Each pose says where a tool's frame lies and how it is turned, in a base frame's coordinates. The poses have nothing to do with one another.
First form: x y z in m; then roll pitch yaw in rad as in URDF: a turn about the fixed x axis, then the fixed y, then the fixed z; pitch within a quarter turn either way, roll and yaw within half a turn.
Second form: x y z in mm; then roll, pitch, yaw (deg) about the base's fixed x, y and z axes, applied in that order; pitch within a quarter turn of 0, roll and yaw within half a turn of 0. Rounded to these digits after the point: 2 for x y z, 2 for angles.
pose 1, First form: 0.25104, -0.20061, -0.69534, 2.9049, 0.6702, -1.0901
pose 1, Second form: 251.04, -200.61, -695.34, 166.44, 38.40, -62.46
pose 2, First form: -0.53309, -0.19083, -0.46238, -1.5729, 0.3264, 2.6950
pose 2, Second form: -533.09, -190.83, -462.38, -90.12, 18.70, 154.41
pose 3, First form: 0.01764, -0.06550, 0.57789, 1.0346, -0.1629, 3.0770
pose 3, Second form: 17.64, -65.50, 577.89, 59.28, -9.33, 176.30
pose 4, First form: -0.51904, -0.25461, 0.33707, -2.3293, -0.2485, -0.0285
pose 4, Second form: -519.04, -254.61, 337.07, -133.46, -14.24, -1.63
